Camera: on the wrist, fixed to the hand. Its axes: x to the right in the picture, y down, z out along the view.
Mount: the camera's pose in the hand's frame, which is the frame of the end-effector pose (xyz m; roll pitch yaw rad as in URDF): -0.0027 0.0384 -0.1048 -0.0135 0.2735 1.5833
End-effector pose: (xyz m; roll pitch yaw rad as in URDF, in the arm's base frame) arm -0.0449 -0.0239 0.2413 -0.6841 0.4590 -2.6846
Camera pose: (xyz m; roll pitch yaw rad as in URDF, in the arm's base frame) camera -0.0169 0.0305 0.1479 0.7024 0.8151 -0.5386
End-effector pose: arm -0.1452 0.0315 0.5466 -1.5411 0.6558 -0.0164
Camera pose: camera -0.1743 -0.0716 0.5154 1.8537 0.8660 -2.7762
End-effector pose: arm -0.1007 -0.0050 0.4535 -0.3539 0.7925 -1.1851
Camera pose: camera -0.1316 0.0703 0.3771 0.8837 0.4154 0.8706
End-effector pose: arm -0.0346 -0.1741 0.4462 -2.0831 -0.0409 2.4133
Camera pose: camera 0.0413 -0.0942 0.4640 -3.1127 0.7848 0.8663
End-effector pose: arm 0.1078 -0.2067 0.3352 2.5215 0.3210 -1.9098
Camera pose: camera 0.1253 -0.2462 0.4382 2.6486 -0.8380 -3.1225
